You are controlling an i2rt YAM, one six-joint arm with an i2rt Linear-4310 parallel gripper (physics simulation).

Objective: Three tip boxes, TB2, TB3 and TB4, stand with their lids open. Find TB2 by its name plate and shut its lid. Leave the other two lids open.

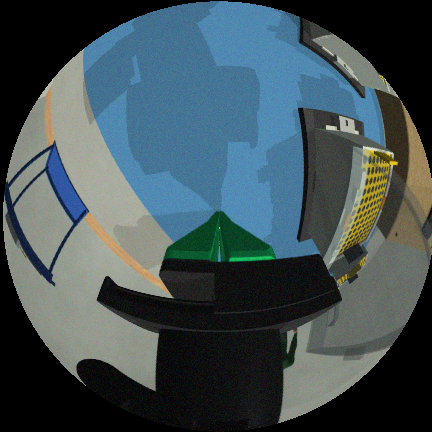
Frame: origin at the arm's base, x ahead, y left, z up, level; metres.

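Seen in the pictures: gripper, between the fingertips: (218,216).
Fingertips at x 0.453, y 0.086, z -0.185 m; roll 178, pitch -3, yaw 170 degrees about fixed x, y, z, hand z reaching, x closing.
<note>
A point is followed by its place in that frame.
My gripper (218,216) {y 0.086, x 0.453, z -0.185 m} has its green fingertips together, pointing over the blue surface, with nothing between them. One tip box (322,185) {y 0.061, x 0.357, z -0.172 m} stands to the right of the fingertips, with a dark grey side, a pale rim and a yellow perforated rack on top. A small white plate with a dark mark is on its upper end; I cannot read a name there. A second tip box (345,52) shows in part at the upper right edge. Grey see-through panels lie right of the nearer box; I cannot tell which lid they belong to. I cannot tell which box is TB2.
The boxes stand on a blue surface (185,110) {y -0.008, x 0.461, z -0.193 m} with dark shadows. A pale strip and an orange wooden edge (117,249) run along the left. A blue framed object (67,182) is beyond that edge. A brown surface (415,200) shows at the far right.
</note>
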